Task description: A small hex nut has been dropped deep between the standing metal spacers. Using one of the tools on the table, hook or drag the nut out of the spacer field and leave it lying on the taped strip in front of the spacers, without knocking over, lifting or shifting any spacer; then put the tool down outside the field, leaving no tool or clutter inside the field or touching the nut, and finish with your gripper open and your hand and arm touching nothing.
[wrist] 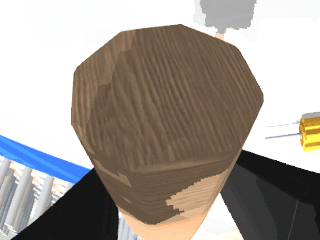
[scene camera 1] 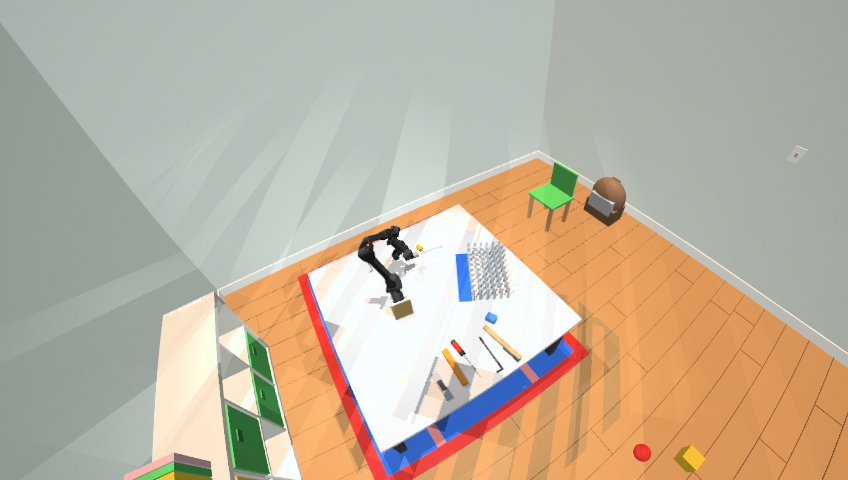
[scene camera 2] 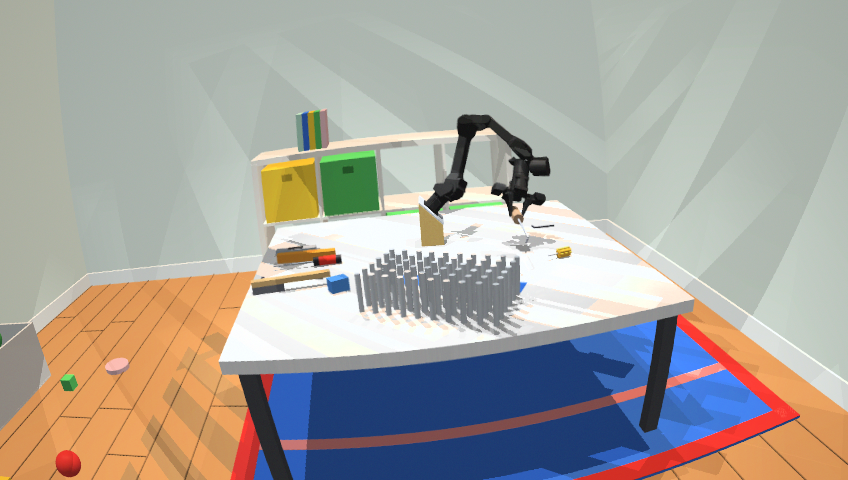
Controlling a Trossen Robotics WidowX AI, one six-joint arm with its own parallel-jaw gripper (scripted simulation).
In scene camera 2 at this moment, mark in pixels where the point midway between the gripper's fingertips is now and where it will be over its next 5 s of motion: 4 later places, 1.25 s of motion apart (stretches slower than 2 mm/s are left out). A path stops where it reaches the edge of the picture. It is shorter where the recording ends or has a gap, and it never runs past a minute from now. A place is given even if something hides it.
My gripper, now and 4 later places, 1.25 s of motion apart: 515, 218; 496, 212; 491, 241; 489, 256; 487, 259
